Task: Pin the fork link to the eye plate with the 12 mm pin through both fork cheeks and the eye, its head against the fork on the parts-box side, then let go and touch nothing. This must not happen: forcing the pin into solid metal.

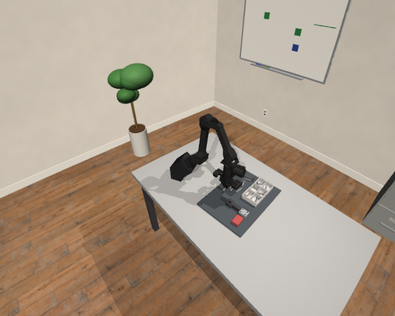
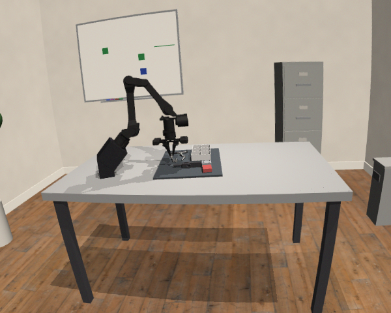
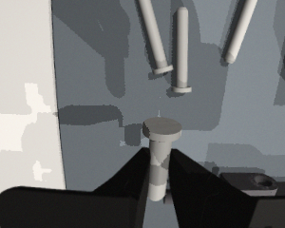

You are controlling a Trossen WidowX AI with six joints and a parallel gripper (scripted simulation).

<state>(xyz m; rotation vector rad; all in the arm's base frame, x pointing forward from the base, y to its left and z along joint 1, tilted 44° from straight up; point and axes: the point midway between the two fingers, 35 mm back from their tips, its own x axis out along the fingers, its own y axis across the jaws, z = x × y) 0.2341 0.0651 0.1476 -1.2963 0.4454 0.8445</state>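
Right now my hand is 120 mm short of the eye plate, 70 mm above it and 30 mm to the left of it. Also, from my hand: mat: 90 mm below, 80 mm ahead, 60 mm to the left; grey headed pin: 30 mm below; small grey block: 190 mm ahead, 60 mm below, 20 mm to the right.
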